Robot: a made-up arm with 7 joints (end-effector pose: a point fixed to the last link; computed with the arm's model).
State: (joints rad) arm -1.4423 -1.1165 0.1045 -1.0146 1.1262 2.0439 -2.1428
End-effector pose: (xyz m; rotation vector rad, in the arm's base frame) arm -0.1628 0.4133 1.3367 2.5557 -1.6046 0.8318
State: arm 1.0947 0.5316 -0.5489 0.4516 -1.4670 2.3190 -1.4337
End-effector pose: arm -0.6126 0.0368 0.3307 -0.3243 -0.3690 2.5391
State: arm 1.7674 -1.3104 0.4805 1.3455 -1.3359 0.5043 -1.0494
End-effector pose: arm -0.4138 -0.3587 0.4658 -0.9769 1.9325 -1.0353
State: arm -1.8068 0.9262 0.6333 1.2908 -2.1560 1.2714 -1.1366
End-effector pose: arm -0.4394 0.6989 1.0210 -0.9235 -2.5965 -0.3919
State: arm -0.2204 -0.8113 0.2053 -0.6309 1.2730 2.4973 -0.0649
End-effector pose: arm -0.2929 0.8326 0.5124 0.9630 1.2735 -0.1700
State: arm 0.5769 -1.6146 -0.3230 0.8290 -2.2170 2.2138 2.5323
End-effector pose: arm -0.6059 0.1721 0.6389 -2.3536 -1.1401 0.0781
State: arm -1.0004 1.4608 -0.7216 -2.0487 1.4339 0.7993 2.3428
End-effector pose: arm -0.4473 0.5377 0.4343 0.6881 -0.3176 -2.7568
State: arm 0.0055 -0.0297 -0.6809 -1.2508 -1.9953 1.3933 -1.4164
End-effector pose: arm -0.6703 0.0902 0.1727 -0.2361 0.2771 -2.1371
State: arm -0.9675 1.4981 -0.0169 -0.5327 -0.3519 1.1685 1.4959
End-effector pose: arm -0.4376 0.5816 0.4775 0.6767 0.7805 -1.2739
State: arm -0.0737 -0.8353 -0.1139 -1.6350 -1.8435 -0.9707 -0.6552
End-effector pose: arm -0.1895 0.5477 0.6990 -1.8556 -1.2653 -1.4990
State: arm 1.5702 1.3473 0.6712 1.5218 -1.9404 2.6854 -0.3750
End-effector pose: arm -0.2775 -0.1012 0.5342 -1.0510 -1.7782 2.3500
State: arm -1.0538 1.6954 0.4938 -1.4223 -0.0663 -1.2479 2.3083
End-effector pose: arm -0.5102 0.2298 0.6593 1.7523 2.0898 -1.2220
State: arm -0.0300 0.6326 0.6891 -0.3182 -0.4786 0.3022 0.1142
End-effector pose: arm -0.2315 0.1879 0.3805 1.6821 -0.5765 0.2735
